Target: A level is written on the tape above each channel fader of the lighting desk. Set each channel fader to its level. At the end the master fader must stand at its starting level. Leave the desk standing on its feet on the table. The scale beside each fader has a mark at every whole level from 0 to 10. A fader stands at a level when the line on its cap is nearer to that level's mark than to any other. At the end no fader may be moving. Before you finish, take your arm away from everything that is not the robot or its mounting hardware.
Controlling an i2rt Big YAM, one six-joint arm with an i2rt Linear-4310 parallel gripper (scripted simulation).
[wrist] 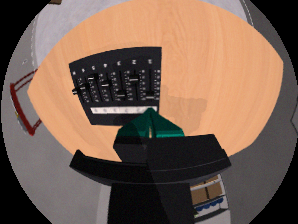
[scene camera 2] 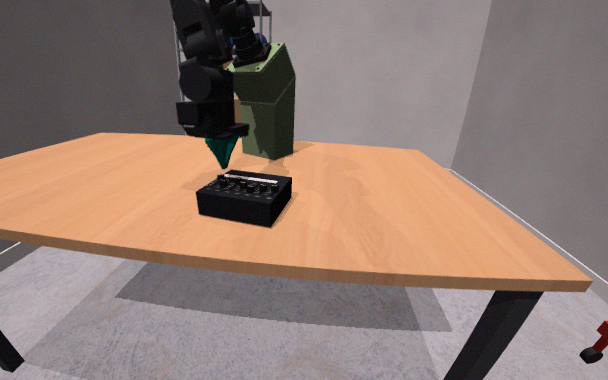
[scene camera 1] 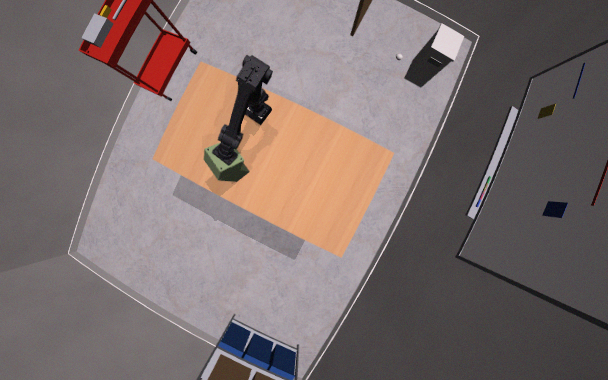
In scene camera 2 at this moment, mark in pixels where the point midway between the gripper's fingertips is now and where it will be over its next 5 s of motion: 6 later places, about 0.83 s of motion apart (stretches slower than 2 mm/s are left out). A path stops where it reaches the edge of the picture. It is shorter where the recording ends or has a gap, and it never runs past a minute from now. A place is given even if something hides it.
The gripper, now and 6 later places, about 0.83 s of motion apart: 224,168; 225,168; 226,171; 226,173; 224,175; 222,176; 219,178
